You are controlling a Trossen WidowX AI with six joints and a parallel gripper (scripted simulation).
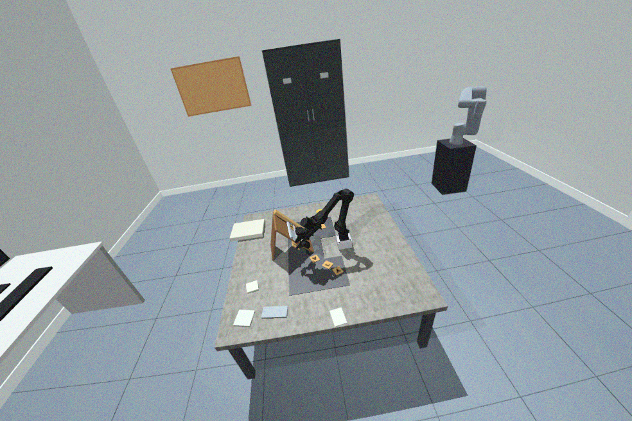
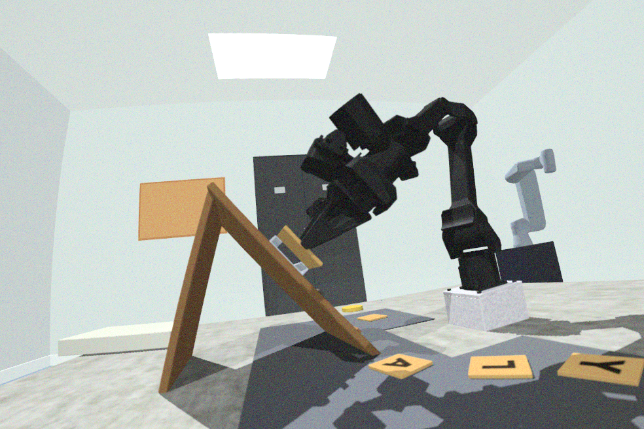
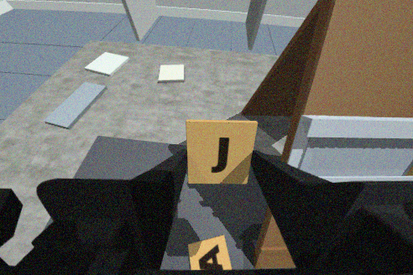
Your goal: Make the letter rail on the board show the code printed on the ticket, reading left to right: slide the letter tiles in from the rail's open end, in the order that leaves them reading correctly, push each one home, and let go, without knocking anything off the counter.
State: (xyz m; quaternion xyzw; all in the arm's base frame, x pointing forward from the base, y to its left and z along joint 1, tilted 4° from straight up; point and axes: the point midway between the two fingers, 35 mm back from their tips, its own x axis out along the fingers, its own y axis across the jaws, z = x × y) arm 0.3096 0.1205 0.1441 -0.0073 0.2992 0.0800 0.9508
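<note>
The orange tile marked 5 is 22 cm to the right of my gripper tip and 4 cm ahead of it. Round my gripper tip: white ticket 17 cm to the right, 9 cm below, 4 cm behind; j tile right at my gripper tip; dark mat 16 cm below, 14 cm behind, 12 cm to the right.
</note>
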